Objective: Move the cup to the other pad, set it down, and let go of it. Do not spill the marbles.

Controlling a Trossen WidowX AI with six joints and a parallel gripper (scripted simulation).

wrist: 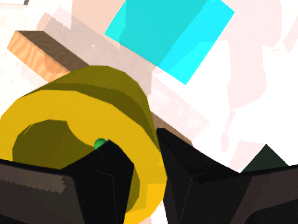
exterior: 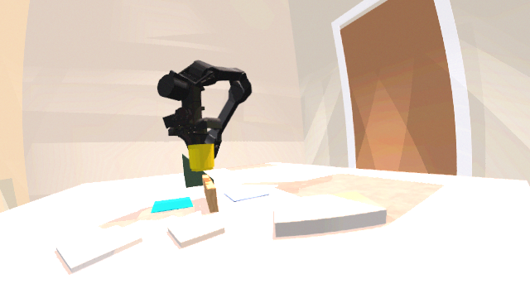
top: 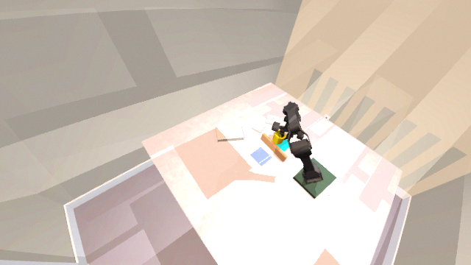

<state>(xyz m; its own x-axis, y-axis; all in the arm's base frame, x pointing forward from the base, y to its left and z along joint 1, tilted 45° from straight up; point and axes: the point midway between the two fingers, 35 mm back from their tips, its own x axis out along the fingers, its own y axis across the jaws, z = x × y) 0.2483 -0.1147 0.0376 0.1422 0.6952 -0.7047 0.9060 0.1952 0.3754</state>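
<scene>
Right now the cyan pad is 130 mm below my gripper tip and 80 mm to the right of it. Also, from my gripper tip: wooden bar: 100 mm below, 30 mm ahead, 20 mm to the left; green marble: 30 mm to the left, 20 mm below, 20 mm ahead; yellow cup: 20 mm ahead, 10 mm to the left.
</scene>
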